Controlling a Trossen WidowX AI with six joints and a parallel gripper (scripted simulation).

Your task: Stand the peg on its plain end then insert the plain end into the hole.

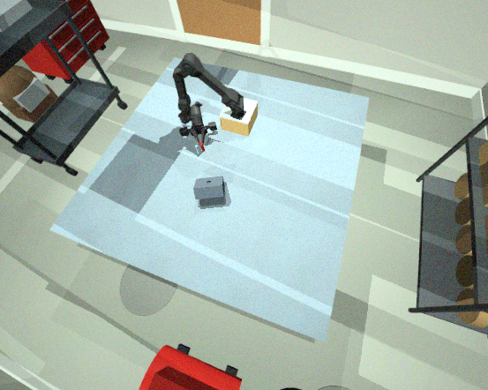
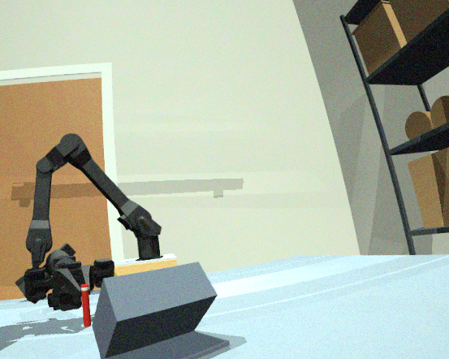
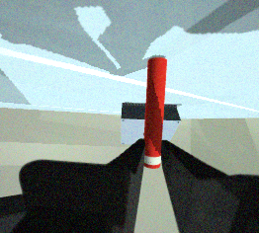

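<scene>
Now: the red peg 10 mm below my gripper tip. From my gripper tip the other things lie so: grey sloped panel (180 mm ahead, 160 mm to the left, 10 mm below).
</scene>
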